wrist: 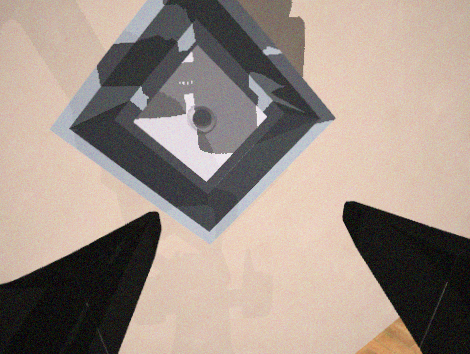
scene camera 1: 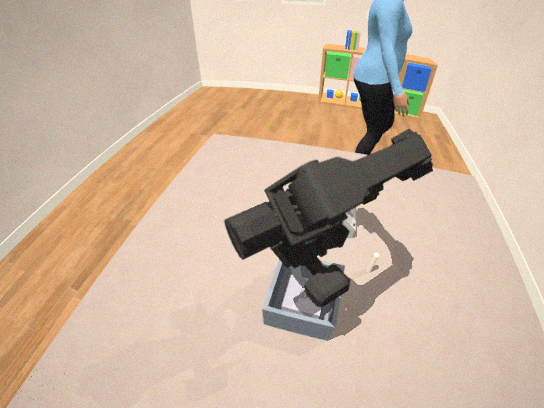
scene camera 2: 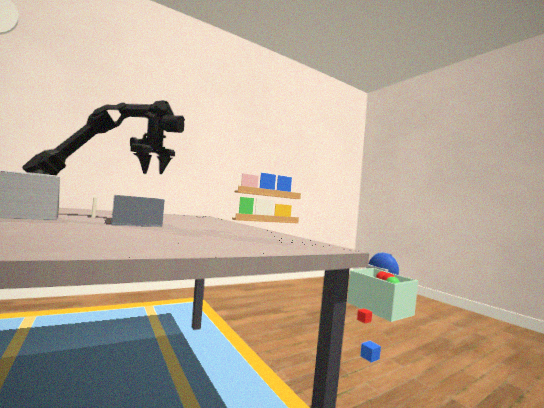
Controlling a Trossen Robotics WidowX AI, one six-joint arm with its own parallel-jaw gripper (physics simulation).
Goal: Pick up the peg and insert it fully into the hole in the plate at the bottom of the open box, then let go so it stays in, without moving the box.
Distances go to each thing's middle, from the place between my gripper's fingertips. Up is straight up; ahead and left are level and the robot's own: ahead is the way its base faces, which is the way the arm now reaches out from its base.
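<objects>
You'd find my hand 140 mm above the blue-grey box [scene camera 1: 322, 328], and it's 20 mm to the right of the box and 40 mm past it. As for the grey plate [scene camera 1: 296, 301], that one's 150 mm below my hand, 20 mm to the left of it and 40 mm behind it.
</objects>
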